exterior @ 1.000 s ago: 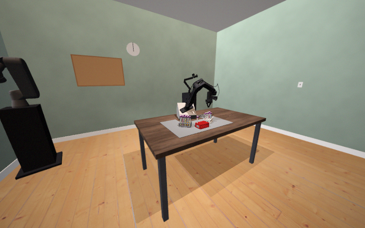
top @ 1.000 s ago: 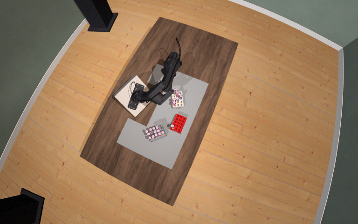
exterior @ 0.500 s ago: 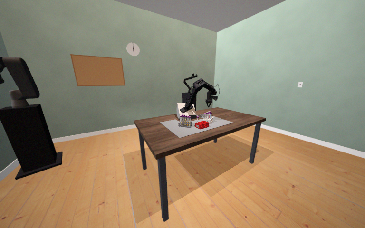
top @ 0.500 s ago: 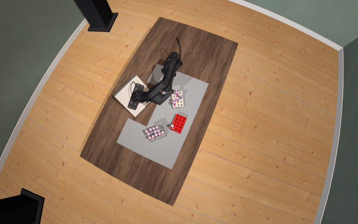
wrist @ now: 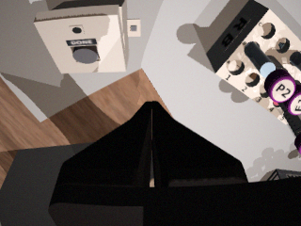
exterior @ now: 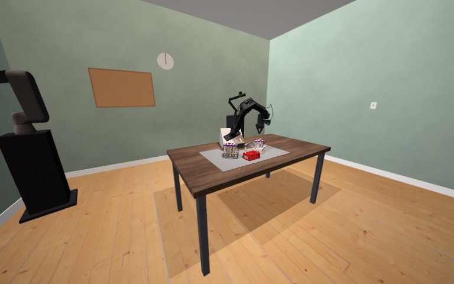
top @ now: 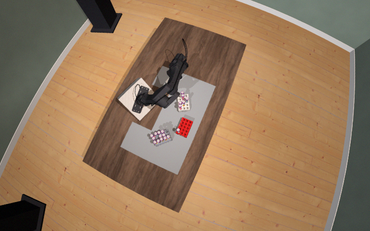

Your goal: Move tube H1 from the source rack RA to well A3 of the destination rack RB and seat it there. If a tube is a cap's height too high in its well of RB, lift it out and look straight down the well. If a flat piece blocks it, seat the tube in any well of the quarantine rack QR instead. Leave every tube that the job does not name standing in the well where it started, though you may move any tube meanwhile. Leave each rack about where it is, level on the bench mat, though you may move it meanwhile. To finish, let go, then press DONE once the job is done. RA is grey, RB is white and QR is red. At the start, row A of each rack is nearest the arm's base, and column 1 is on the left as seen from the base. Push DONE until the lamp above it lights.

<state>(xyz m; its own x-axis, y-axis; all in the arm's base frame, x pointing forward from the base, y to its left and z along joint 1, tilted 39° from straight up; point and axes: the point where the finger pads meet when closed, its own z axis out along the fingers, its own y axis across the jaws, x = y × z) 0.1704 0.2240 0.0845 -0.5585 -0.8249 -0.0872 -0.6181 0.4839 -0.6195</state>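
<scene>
My hand is 50 mm past the DONE button box, 40 mm to the right of it and 120 mm above it. Also, from my hand: tube H1: 90 mm ahead, 350 mm to the right, 100 mm below; then red rack QR: 130 mm ahead, 310 mm to the right, 140 mm below; then white rack RB: 80 mm ahead, 120 mm to the right, 140 mm below.
</scene>
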